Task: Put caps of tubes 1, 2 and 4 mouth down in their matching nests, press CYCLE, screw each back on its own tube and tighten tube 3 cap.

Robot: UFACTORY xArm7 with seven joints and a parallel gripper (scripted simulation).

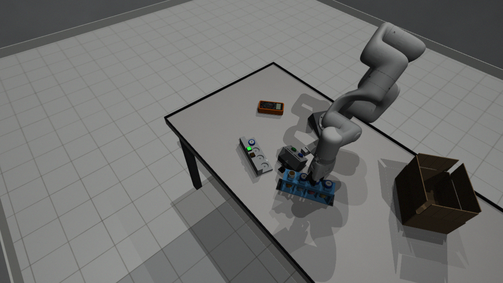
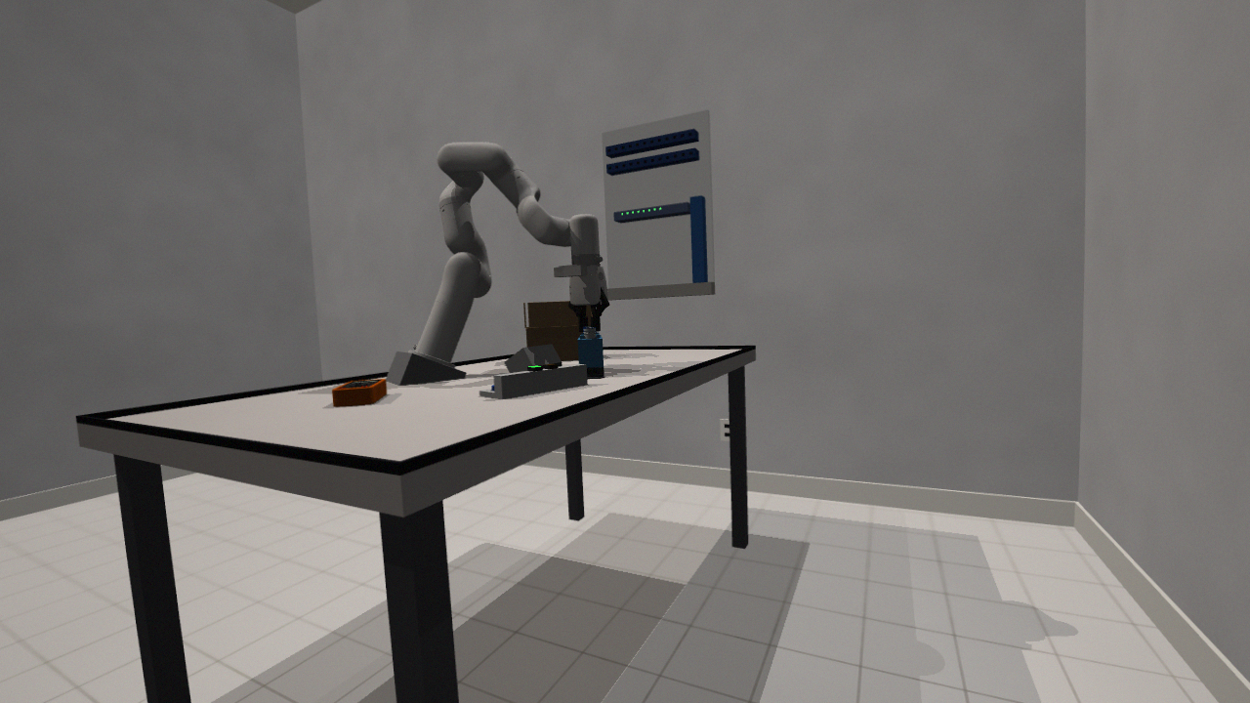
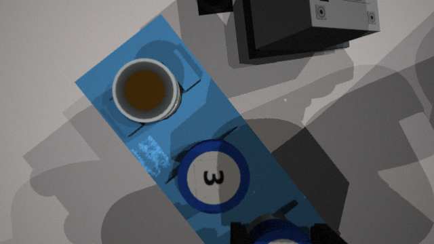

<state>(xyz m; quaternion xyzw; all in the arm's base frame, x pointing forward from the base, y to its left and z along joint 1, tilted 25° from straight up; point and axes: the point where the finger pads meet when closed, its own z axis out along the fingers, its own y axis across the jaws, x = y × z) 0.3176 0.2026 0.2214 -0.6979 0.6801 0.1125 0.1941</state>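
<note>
My gripper is now 1 cm above the cap 2. Also, from my hand: cap 3: 3 cm ahead, 4 cm to the right, 1 cm below; then blue key: 5 cm behind, 17 cm to the right, 6 cm below; then cap 1: 4 cm behind, 4 cm to the left, 1 cm below.
</note>
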